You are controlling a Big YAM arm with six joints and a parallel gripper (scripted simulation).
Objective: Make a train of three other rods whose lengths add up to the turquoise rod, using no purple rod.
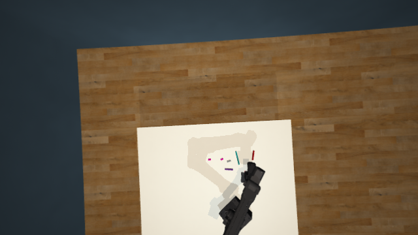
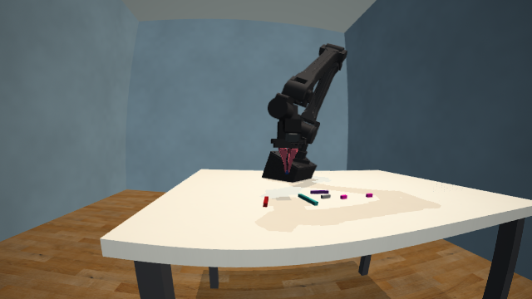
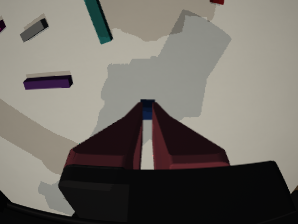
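My hand is 9 cm short of the turquoise rod, 3 cm to the right of it and 7 cm above it. From my hand the other things lie so: blue rod (1 cm below); red rod (8 cm ahead, 9 cm to the right, 7 cm below); purple rod (2 cm ahead, 11 cm to the left, 7 cm below).
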